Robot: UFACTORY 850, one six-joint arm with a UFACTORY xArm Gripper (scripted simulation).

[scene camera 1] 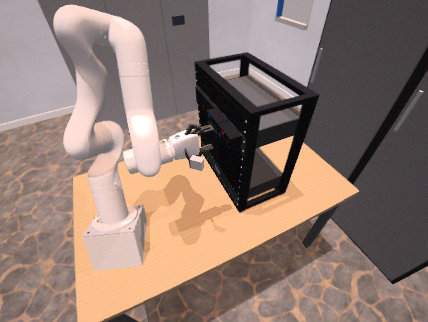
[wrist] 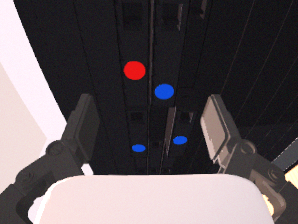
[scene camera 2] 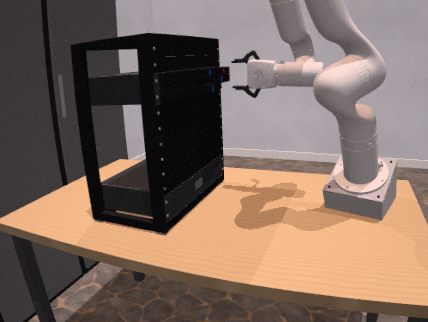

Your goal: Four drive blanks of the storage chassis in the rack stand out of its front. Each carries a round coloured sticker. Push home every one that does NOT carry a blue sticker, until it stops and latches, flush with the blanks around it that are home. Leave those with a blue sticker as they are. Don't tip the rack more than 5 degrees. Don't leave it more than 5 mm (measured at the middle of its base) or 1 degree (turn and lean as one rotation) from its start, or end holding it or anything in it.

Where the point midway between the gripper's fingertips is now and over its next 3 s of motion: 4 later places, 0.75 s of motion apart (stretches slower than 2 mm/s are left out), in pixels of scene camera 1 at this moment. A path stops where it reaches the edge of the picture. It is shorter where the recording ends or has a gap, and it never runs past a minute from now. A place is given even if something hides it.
The gripper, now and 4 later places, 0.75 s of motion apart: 212, 137; 211, 137; 220, 134; 223, 133; 226, 132
